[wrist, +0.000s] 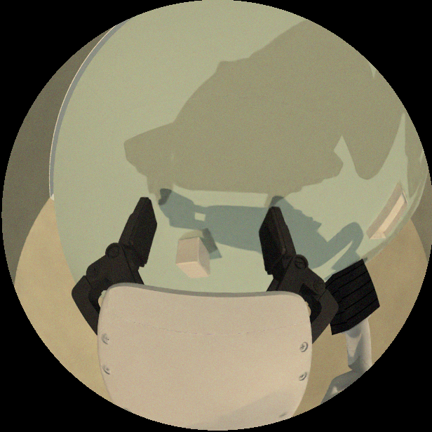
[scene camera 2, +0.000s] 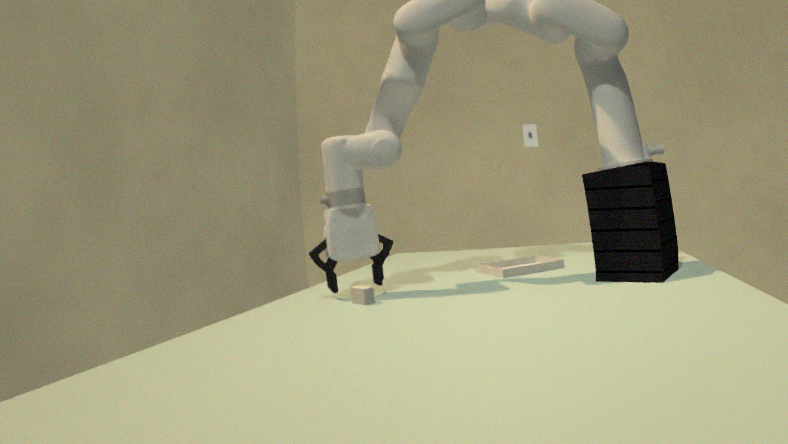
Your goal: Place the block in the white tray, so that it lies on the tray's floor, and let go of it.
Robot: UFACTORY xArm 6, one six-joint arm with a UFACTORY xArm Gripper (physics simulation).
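Frame: origin at the arm's base, x ahead, y left, z up, level; metres.
Seen in the pictures: arm's base, origin of the base link: (scene camera 2: 625, 168).
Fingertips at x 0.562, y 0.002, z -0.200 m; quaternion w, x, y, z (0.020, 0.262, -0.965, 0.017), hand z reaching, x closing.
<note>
Offsets run from my fingertips to a thing's top centre. Level surfaces: height alone.
A small pale pinkish block @(dx -0.025, dy +0.068, dz +0.013 m) (scene camera 2: 362, 295) (wrist: 192, 257) sits on the table. In the wrist view it shows between the two open fingers, nearer the left one, touching neither. My gripper (scene camera 2: 356, 287) (wrist: 208, 214) is wide open and empty, pointing down, with its fingertips low over the table close to the block. The white tray @(dx -0.342, dy -0.211, dz +0.002 m) (scene camera 2: 532, 269) (wrist: 379, 231), a shallow pale box with low walls, lies farther back toward the robot's base in the scene view and at the right edge of the wrist view. Its inner floor shows partly.
The robot's black ribbed base block (scene camera 2: 626, 226) (wrist: 352, 297) stands on the table @(dz -0.018 m) (scene camera 2: 413, 375) (wrist: 100, 150) to the right of the tray. The arm arches above the tray. Walls rise behind and to the left. The arm's shadow falls across the table.
</note>
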